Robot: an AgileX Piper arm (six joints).
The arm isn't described. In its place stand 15 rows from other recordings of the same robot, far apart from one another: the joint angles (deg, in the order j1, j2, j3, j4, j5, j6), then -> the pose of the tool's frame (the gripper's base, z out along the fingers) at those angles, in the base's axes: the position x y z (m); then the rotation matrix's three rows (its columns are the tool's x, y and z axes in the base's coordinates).
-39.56, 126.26, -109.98, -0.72, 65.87, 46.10 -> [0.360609 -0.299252 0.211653], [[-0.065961 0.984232 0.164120], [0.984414 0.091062 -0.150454], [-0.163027 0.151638 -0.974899]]
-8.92, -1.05, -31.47, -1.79, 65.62, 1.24 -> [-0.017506 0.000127 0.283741], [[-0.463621 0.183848 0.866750], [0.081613 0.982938 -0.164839], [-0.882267 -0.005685 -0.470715]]
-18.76, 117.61, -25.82, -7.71, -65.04, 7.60 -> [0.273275 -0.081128 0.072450], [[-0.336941 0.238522 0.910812], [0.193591 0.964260 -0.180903], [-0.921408 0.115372 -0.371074]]
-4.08, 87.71, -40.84, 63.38, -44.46, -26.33 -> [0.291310 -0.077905 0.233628], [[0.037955 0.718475 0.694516], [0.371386 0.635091 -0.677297], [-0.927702 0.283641 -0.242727]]
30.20, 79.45, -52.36, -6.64, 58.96, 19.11 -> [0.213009 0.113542 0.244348], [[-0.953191 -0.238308 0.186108], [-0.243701 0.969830 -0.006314], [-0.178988 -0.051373 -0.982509]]
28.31, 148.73, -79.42, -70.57, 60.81, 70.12 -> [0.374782 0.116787 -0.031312], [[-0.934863 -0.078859 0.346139], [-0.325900 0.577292 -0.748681], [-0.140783 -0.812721 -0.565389]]
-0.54, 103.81, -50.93, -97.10, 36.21, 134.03 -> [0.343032 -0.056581 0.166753], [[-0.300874 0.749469 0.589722], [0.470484 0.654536 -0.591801], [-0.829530 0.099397 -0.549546]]
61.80, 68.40, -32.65, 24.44, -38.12, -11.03 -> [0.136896 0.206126 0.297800], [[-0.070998 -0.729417 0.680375], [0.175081 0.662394 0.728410], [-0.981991 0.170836 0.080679]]
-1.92, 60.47, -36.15, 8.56, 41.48, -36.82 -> [0.183119 0.002838 0.246717], [[-0.742582 -0.453048 0.493274], [-0.478748 0.874104 0.082108], [-0.468372 -0.175182 -0.865990]]
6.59, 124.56, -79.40, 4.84, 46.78, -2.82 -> [0.399504 0.051786 0.098045], [[-0.992872 -0.109276 0.047575], [-0.105960 0.992084 0.067391], [-0.054563 0.061869 -0.996592]]
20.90, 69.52, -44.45, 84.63, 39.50, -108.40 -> [0.207878 0.141069 0.306459], [[-0.001248 -0.901844 0.432060], [-0.355106 0.404301 0.842876], [-0.934825 -0.152375 -0.320755]]
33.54, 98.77, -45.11, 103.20, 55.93, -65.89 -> [0.217785 0.232416 0.195550], [[-0.947975 -0.317789 -0.018812], [-0.111040 0.274698 0.955097], [-0.298352 0.907497 -0.295694]]
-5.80, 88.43, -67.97, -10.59, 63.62, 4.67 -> [0.292973 -0.044819 0.272671], [[-0.975740 0.130460 0.175817], [0.097749 0.978176 -0.183348], [-0.195899 -0.161714 -0.967198]]
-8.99, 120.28, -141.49, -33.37, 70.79, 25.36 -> [0.436657 -0.116936 0.426693], [[-0.514798 0.653925 0.554406], [0.278010 0.739068 -0.613587], [-0.810983 -0.161743 -0.562268]]
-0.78, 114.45, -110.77, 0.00, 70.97, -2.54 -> [0.433818 -0.005906 0.306510], [[-0.937203 -0.027948 0.347663], [-0.031561 0.999491 -0.004733], [-0.347354 -0.015409 -0.937608]]
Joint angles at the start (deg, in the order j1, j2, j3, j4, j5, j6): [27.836 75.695 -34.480 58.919 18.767 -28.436]
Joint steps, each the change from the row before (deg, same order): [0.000 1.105 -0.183 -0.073 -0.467 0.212]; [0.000 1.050 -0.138 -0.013 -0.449 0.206]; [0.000 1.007 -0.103 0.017 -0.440 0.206]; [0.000 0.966 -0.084 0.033 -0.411 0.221]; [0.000 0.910 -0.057 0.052 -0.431 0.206]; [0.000 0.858 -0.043 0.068 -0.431 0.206]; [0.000 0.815 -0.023 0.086 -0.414 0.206]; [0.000 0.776 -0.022 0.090 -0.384 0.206]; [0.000 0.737 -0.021 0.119 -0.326 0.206]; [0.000 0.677 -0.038 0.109 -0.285 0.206]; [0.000 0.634 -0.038 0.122 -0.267 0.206]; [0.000 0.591 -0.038 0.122 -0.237 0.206]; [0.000 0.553 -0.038 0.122 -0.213 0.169]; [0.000 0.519 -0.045 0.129 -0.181 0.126]
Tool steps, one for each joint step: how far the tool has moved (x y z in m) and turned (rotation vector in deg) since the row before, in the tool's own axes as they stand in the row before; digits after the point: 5 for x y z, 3 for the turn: [-0.00035 -0.00192 0.00421 0.675 0.375 0.394]; [-0.00015 -0.00191 0.00406 0.647 0.372 0.436]; [0.00001 -0.00191 0.00394 0.634 0.367 0.457]; [0.00011 -0.00185 0.00381 0.609 0.371 0.476]; [0.00017 -0.00183 0.00362 0.603 0.324 0.467]; [0.00019 -0.00177 0.00343 0.584 0.289 0.468]; [0.00027 -0.00173 0.00328 0.564 0.281 0.475]; [0.00029 -0.00163 0.00313 0.533 0.273 0.466]; [0.00033 -0.00150 0.00298 0.485 0.288 0.482]; [0.00024 -0.00131 0.00272 0.432 0.261 0.452]; [0.00022 -0.00121 0.00255 0.402 0.238 0.453]; [0.00021 -0.00111 0.00238 0.369 0.228 0.442]; [0.00020 -0.00102 0.00222 0.341 0.217 0.396]; [0.00017 -0.00091 0.00208 0.306 0.211 0.350]
